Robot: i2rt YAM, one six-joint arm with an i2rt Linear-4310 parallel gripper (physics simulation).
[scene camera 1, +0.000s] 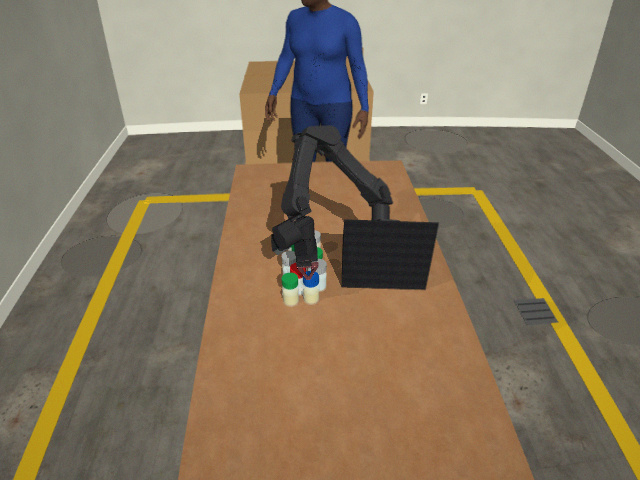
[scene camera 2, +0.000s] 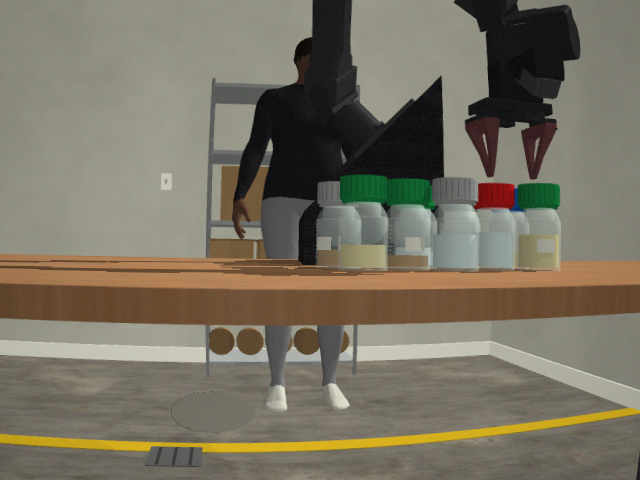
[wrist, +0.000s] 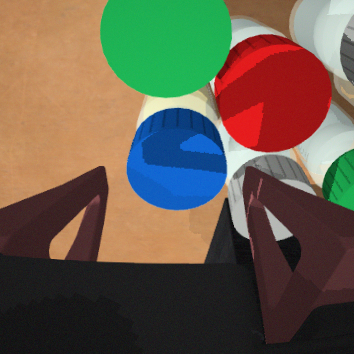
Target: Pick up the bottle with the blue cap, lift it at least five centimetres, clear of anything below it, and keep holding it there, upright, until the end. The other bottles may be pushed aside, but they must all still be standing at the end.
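Places are measured from the arm's base along level axes (x ahead, y left, z up), in metres.
Where they show: gripper, fingertip midpoint: (scene camera 1: 308, 272) (scene camera 2: 512, 178) (wrist: 175, 177); arm's base at its link origin: (scene camera 1: 380, 227) (scene camera 2: 374, 142).
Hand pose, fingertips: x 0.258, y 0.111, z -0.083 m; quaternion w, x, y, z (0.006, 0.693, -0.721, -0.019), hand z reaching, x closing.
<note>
Each offset is from my fingertips to the top centre of the thing.
The blue-capped bottle {dx -0.009, dy +0.000, dz -0.015 m} (scene camera 1: 311, 296) (scene camera 2: 517, 199) (wrist: 177, 165) stands upright at the near end of the bottle group in scene camera 1; scene camera 2 shows it mostly hidden behind red- and green-capped bottles. My gripper (scene camera 1: 308, 274) (scene camera 2: 511, 176) (wrist: 175, 177) is partly open and empty, pointing down. In scene camera 2 its fingertips are slightly above the cap tops. In the wrist view the blue cap shows between the fingertips, nearer the left one. A green-capped bottle {dx +0.060, dy +0.002, dz -0.015 m} (scene camera 1: 290, 290) (scene camera 2: 539, 227) (wrist: 166, 45) and a red-capped bottle {dx +0.030, dy -0.047, dz -0.015 m} (scene camera 1: 296, 270) (scene camera 2: 496, 195) (wrist: 275, 95) stand beside it.
A grey-capped bottle {dx -0.041, dy -0.060, dz -0.015 m} (scene camera 1: 322, 276) (wrist: 275, 167) stands close by, partly behind the right finger in the wrist view. Other green- and grey-capped bottles stand farther back. A black upright panel (scene camera 1: 388, 255) (scene camera 2: 408, 144) stands on the table (scene camera 1: 351, 387) (scene camera 2: 155, 302) beside the group.
</note>
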